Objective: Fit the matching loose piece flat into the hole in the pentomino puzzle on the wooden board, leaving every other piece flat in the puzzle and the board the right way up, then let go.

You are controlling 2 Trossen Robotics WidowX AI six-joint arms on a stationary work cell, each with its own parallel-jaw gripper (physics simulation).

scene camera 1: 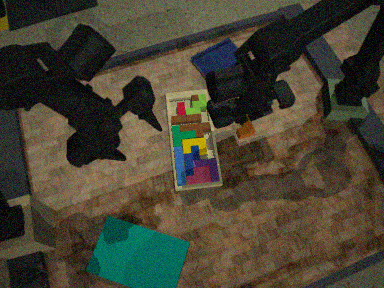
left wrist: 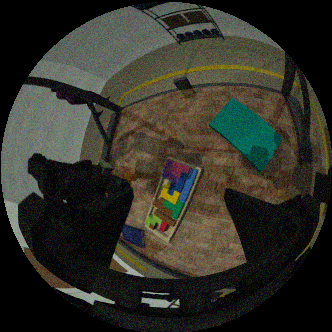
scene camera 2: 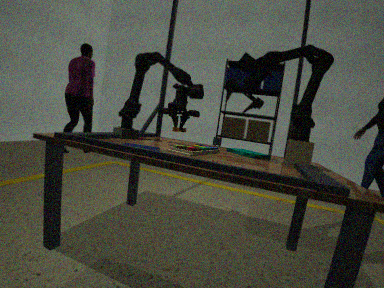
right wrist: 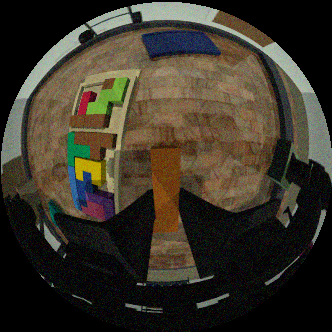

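Seen in the pictures: left gripper, fingertip midpoint: (scene camera 1: 143, 144) (left wrist: 180, 193) (scene camera 2: 233, 107); right gripper, fingertip midpoint: (scene camera 1: 244, 121) (left wrist: 127, 183) (scene camera 2: 177, 130) (right wrist: 165, 192); left arm's base, origin of the base link: (scene camera 1: 7, 223) (scene camera 2: 300, 140); right arm's base, origin of the base link: (scene camera 1: 347, 95) (scene camera 2: 126, 128) (right wrist: 291, 168).
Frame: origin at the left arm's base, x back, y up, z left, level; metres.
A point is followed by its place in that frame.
The wooden board (scene camera 1: 199, 187) @[z -0.007, x -0.408, y -0.104 m] (right wrist: 131, 91) @[z 0.210, x -0.503, y -0.103 m] lies on the table, its coloured pieces facing up. A bare gap (scene camera 1: 210, 148) @[z 0.085, x -0.466, y -0.110 m] (right wrist: 111, 172) @[z 0.088, x -0.466, y -0.110 m] shows along its right side, beside the yellow piece (scene camera 1: 194, 145) @[z 0.097, x -0.427, y -0.091 m] (left wrist: 170, 196) @[z 0.102, x -0.421, y -0.091 m] (right wrist: 90, 171) @[z 0.096, x -0.436, y -0.091 m]; its exact outline is hard to tell. My right gripper (scene camera 2: 179, 122) (right wrist: 165, 192) @[z 0.097, x -0.551, y -0.034 m] is shut on the orange piece (scene camera 1: 246, 130) @[z 0.068, x -0.543, y -0.021 m] (scene camera 2: 179, 130) (right wrist: 165, 170) @[z 0.122, x -0.550, y -0.021 m], held above the table to the right of the board in scene camera 1. My left gripper (scene camera 1: 143, 145) @[z 0.041, x -0.309, y 0.107 m] (scene camera 2: 237, 105) @[z 0.041, x -0.309, y 0.107 m] (left wrist: 180, 193) @[z 0.041, x -0.309, y 0.107 m] is open and empty, raised to the left of the board in scene camera 1.
A dark blue slab (scene camera 1: 215, 56) @[z 0.355, x -0.570, y -0.104 m] (left wrist: 133, 236) @[z 0.342, x -0.558, y -0.104 m] (right wrist: 180, 43) @[z 0.327, x -0.576, y -0.104 m] lies beyond the board's top end in scene camera 1. A teal slab (scene camera 1: 145, 255) @[z -0.123, x -0.247, y -0.097 m] (scene camera 2: 247, 152) @[z -0.065, x -0.228, y -0.098 m] (left wrist: 245, 134) @[z -0.104, x -0.237, y -0.098 m] lies at the lower left there. The right arm reaches close over the board's upper right edge in that view.
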